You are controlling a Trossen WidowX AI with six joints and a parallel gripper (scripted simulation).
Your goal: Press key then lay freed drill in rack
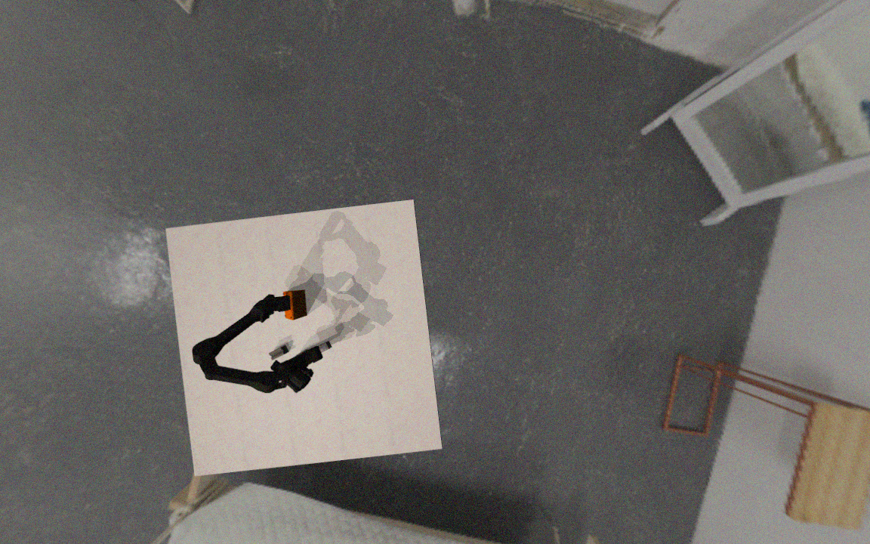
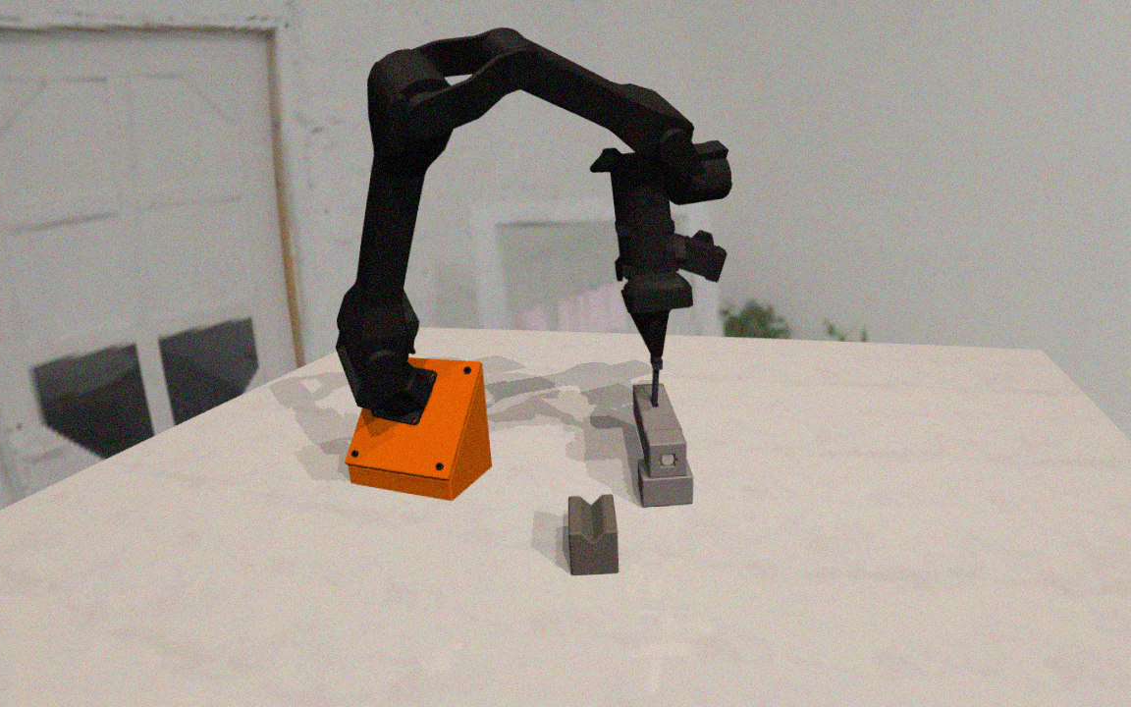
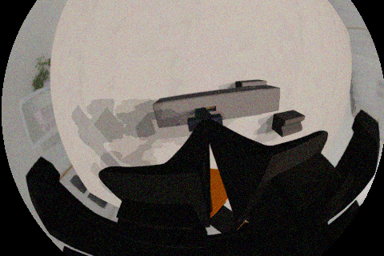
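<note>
My gripper tip is 30 mm above the dark key. From my gripper tip the other things lie so: grey v-notched rack: 210 mm to the right, 100 mm below, 10 mm ahead; drill: 70 mm below, 50 mm to the right, 20 mm ahead; grey housing block: 80 mm below, 30 mm to the right, 10 mm ahead.
</note>
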